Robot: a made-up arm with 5 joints.
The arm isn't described. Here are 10 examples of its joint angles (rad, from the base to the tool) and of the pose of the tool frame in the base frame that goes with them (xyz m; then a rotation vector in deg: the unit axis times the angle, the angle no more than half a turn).
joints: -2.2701 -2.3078 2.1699 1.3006 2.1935
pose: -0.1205 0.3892 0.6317 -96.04 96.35 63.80
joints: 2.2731 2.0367 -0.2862 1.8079 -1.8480
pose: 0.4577 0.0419 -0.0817 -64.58 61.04 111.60
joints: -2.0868 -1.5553 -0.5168 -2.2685 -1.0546
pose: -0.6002 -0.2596 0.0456 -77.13 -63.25 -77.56
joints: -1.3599 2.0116 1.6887 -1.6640 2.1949
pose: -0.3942 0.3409 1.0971 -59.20 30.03 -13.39
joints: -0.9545 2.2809 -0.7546 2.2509 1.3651
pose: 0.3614 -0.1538 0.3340 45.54 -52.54 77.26
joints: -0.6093 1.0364 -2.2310 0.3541 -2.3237
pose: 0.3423 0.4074 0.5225 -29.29 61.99 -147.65
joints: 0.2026 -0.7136 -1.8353 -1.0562 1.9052
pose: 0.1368 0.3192 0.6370 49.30 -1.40 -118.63
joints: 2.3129 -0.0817 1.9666 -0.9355 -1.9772
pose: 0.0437 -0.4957 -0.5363 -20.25 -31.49 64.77
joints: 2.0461 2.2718 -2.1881 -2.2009 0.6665
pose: -0.5934 0.3460 -0.1374 -149.87 -47.29 -9.84
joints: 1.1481 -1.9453 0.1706 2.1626 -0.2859
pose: 0.3185 0.3234 0.3900 -128.42 28.15 67.46
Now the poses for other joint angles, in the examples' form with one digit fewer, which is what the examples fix.
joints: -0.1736 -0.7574 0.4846 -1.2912 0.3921
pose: 0.196 -0.839 0.346 -9.6 -30.3 18.1
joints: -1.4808 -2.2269 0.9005 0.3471 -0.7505
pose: 0.486 0.452 0.714 75.4 -114.1 93.8
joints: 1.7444 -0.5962 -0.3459 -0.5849 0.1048
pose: 0.182 -0.593 0.364 -10.3 109.1 -18.7
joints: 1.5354 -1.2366 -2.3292 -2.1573 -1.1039
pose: 0.332 -0.284 -0.668 -23.7 -98.2 -96.3
